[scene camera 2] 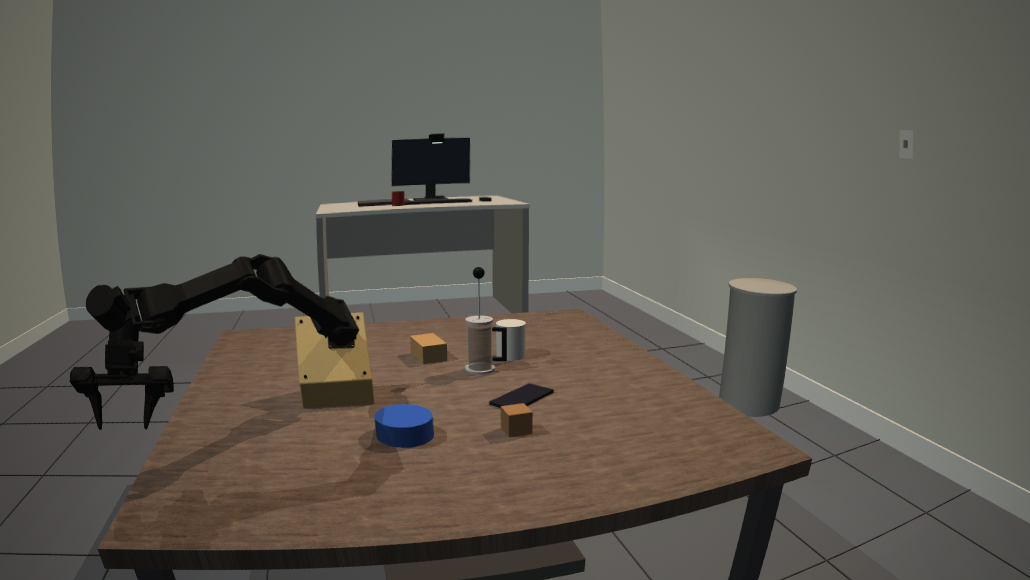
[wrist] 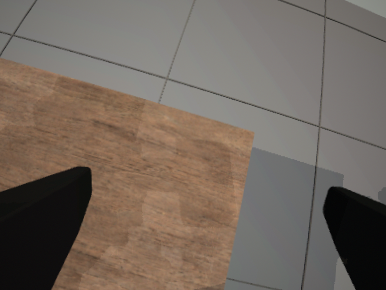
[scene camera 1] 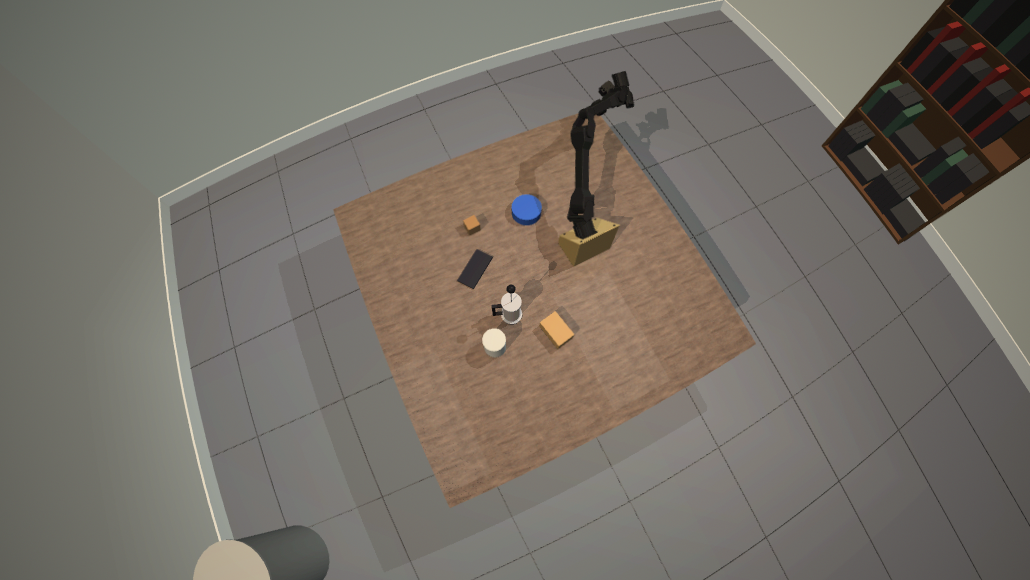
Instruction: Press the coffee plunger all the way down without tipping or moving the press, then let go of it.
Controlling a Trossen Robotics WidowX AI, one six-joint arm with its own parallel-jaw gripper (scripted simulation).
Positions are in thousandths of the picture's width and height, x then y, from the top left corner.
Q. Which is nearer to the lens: the coffee press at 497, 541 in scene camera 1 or the black flat slab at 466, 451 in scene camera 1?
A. The coffee press.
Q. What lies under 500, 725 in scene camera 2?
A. A small brown cube.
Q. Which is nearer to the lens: the black flat slab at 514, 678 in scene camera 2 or the orange block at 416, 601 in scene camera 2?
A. The black flat slab.
